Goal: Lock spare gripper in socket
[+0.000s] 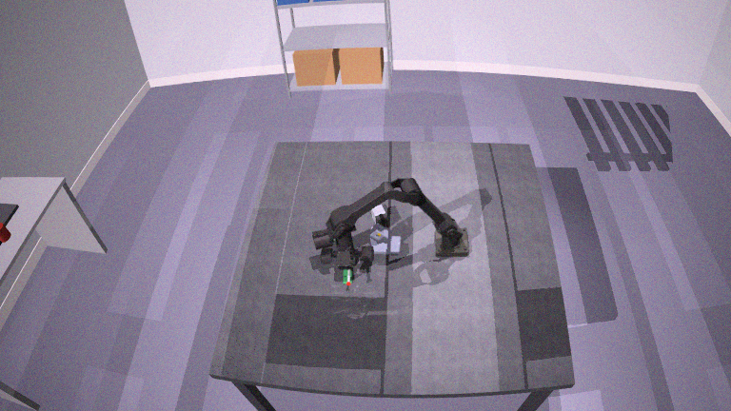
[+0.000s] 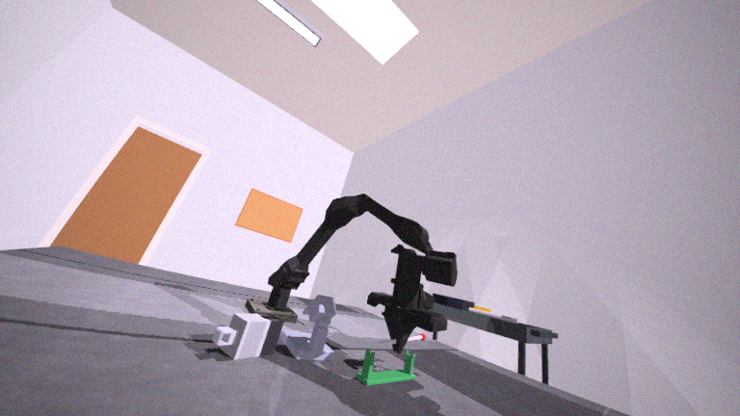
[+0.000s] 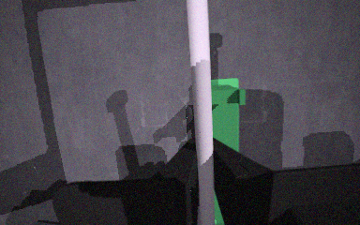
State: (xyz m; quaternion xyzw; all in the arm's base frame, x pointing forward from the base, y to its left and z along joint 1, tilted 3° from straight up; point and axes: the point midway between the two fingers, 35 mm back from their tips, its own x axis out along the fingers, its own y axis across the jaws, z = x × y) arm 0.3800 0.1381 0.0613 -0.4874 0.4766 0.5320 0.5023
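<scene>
The green cradle is 3 cm to the right of my gripper tip, 2 cm below it and 1 cm ahead of it. Round my gripper tip: spare gripper 29 cm to the right, 9 cm behind, 1 cm below; then mount 15 cm to the right, 11 cm behind, 1 cm above.
</scene>
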